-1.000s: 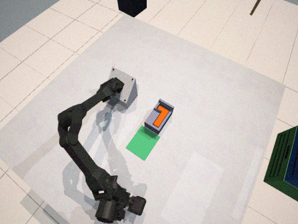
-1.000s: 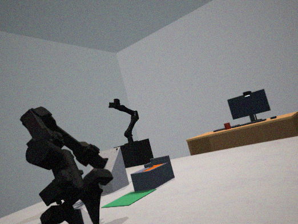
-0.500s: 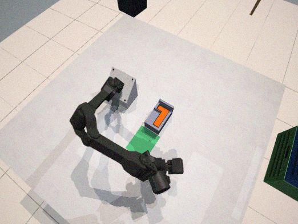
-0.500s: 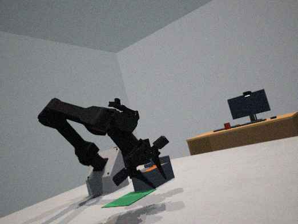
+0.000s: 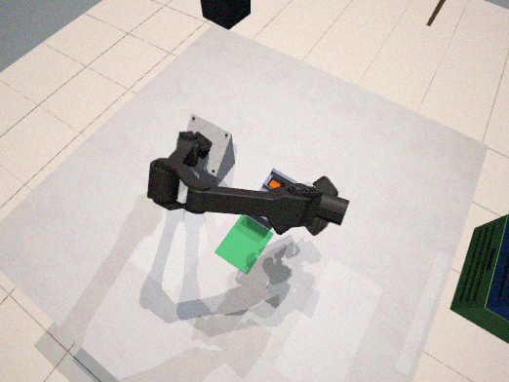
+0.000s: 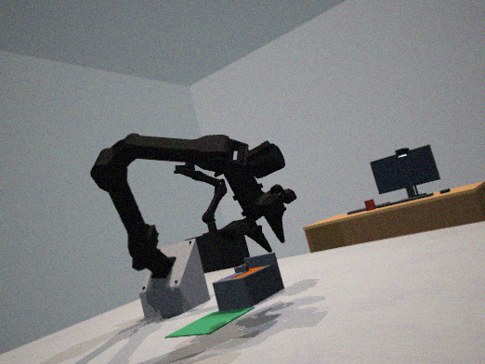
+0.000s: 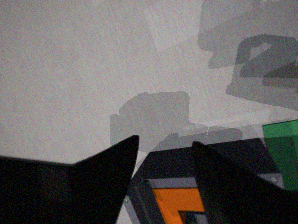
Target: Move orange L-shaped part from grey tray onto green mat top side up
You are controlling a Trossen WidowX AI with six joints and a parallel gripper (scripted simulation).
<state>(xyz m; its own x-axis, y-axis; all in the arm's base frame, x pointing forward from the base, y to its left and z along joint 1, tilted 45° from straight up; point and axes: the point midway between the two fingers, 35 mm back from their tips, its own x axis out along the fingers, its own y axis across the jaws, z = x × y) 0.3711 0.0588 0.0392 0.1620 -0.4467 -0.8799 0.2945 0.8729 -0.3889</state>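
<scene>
Right now the orange L-shaped part is 11 cm behind my gripper tip, 6 cm below it and 1 cm to the left of it. Round my gripper tip: green mat (16 cm to the right, 12 cm below, 9 cm behind).
</scene>
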